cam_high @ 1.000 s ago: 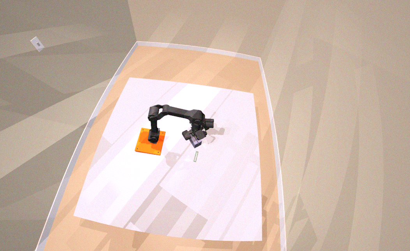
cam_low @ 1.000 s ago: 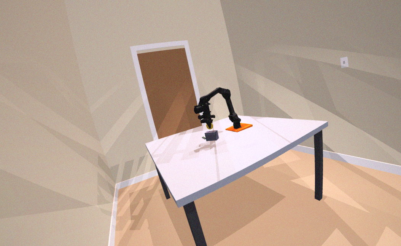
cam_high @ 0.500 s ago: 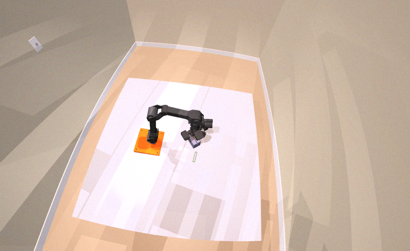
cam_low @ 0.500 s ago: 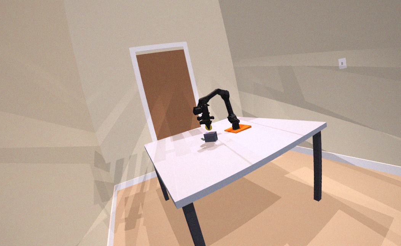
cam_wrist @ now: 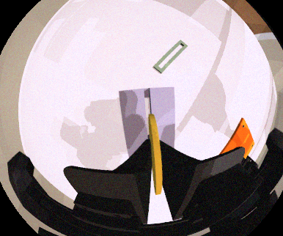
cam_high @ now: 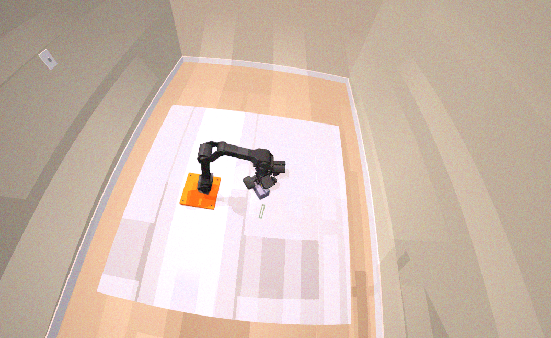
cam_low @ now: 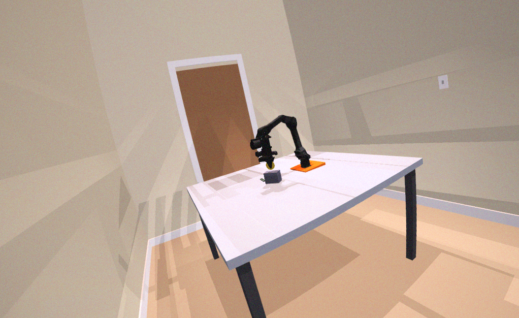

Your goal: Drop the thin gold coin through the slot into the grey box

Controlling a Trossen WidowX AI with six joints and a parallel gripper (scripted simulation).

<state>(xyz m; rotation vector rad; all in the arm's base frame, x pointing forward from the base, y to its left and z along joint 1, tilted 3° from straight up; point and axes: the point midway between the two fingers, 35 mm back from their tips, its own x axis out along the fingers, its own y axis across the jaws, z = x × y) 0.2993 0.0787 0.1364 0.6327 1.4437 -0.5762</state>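
My gripper tip is 2 cm below the gold coin.
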